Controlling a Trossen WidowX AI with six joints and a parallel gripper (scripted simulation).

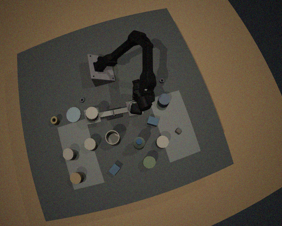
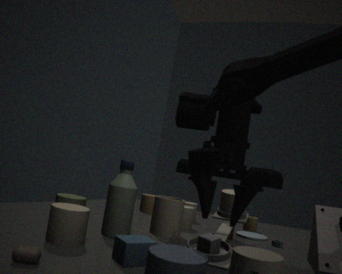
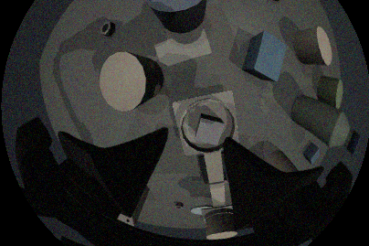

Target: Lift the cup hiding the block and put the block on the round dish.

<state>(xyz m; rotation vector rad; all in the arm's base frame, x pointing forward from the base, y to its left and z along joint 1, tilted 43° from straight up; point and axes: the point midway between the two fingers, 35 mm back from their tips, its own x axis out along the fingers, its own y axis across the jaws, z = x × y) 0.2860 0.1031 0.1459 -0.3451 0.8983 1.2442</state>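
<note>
The pale blue round dish is 60 mm behind my gripper tip, 410 mm to the right of it and 80 mm below it. Round my gripper tip: bottle (230 mm ahead, 60 mm to the right, 30 mm above); balance (10 mm ahead, 150 mm to the right, 50 mm below).
</note>
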